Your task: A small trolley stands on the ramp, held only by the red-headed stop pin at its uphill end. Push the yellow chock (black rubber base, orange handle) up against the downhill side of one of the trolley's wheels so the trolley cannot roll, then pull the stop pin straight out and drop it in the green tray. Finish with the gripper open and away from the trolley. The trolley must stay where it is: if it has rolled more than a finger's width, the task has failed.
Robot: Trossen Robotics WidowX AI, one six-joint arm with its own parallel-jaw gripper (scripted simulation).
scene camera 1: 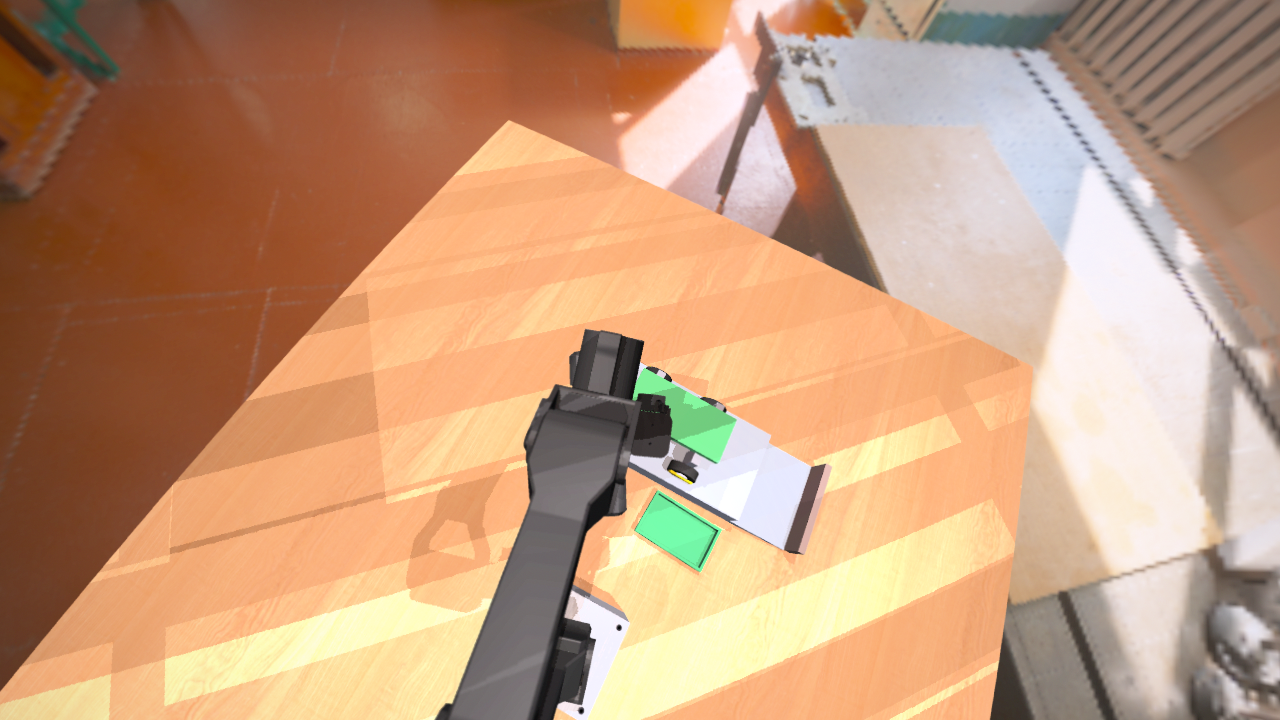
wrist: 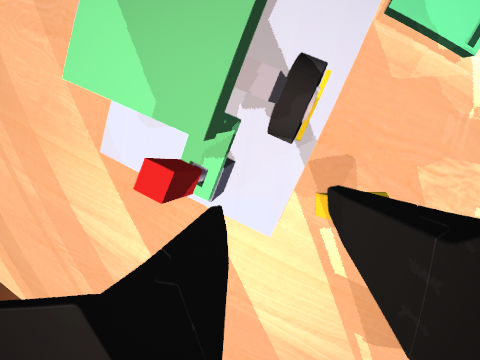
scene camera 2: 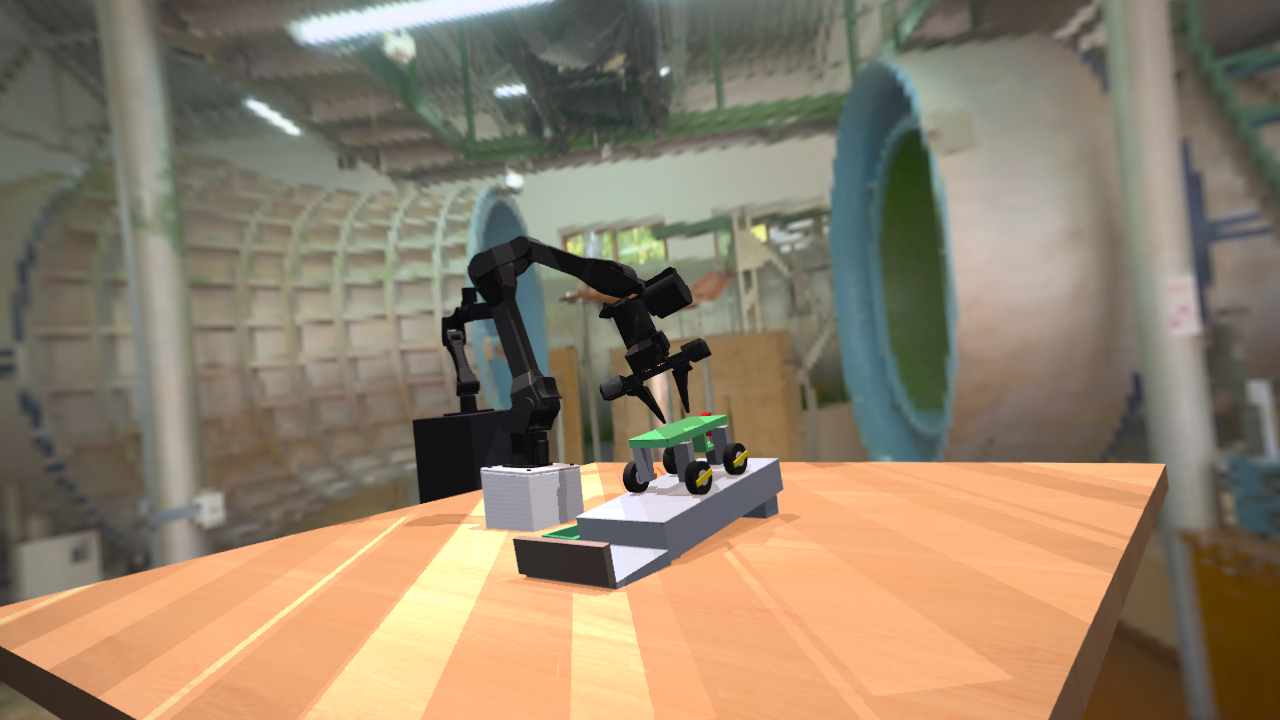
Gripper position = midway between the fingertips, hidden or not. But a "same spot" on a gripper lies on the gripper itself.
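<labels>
Gripper in scene camera 1 (601,426), also in the wrist view and scene camera 2. On the gripper (wrist: 178,297) and (scene camera 2: 676,382), same spot. Grey ramp (scene camera 2: 666,516) and (scene camera 1: 759,435), one and the same spot.
</labels>
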